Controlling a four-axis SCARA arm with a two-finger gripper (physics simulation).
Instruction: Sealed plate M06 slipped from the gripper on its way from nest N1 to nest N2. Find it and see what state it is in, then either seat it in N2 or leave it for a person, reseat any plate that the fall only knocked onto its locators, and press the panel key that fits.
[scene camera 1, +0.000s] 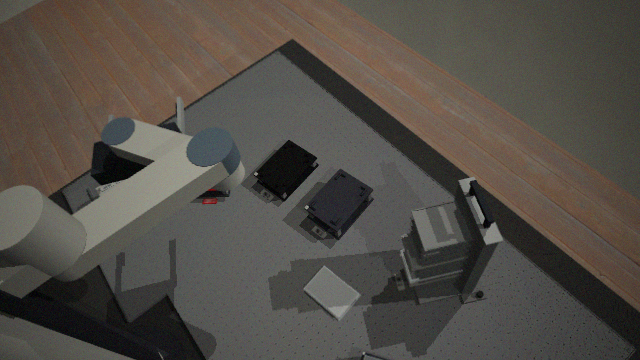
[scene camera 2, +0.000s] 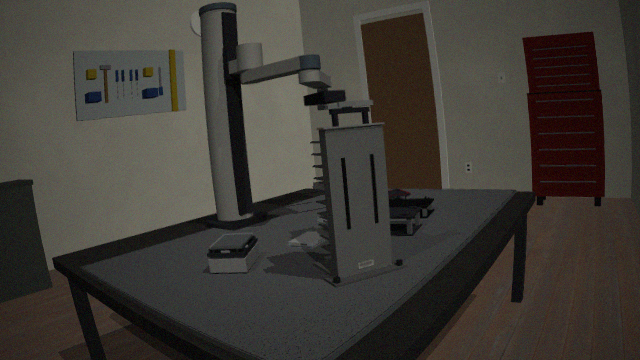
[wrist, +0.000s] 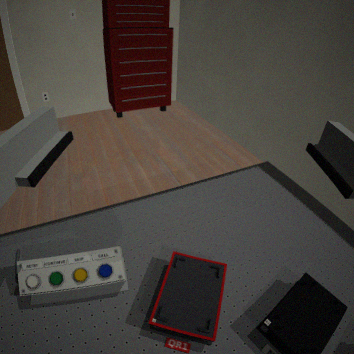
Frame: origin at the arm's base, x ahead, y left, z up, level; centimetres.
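Seen in the pictures: gripper, fingertip midpoint: (scene camera 1: 146, 108) (scene camera 2: 361, 104) (wrist: 193, 123); arm's base, origin of the base link: (scene camera 2: 236, 221).
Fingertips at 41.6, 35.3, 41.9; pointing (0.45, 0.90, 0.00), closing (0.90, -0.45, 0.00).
Offsets run from my fingertips to a thing's top centre, as dx, dy, dz. "*": to the spot under its first point. Level surfaces: height alone.
My gripper (wrist: 193, 123) is open and empty, high above the table; in scene camera 1 the arm covers most of it. A pale flat plate {+10.0, -50.7, -39.1} (scene camera 1: 332, 293) (scene camera 2: 304, 240) lies on the mat, apart from the stands; no label or seal detail is readable. A black stand (scene camera 1: 286, 169) (wrist: 304, 314) and a dark grey stand (scene camera 1: 340, 202) are side by side; their tags are unreadable. A red-framed stand marked QR1 {+5.7, +4.1, -36.0} (wrist: 190, 296) bears no plate. The key panel {dz -40.2} (wrist: 72, 289) has white, green, yellow and blue keys; the dim labels seem to read RETRY, CONTINUE, SKIP, CALL.
A tall shelf tower (scene camera 1: 481, 215) (scene camera 2: 357, 200) with a top handle stands near the table edge, with pale plate-like pieces on its shelf side. A low box-shaped device {* +11.1, -81.6, -35.4} (scene camera 2: 232, 254) stands left of it in scene camera 2. The arm's column (scene camera 2: 220, 115) rises at the far side.
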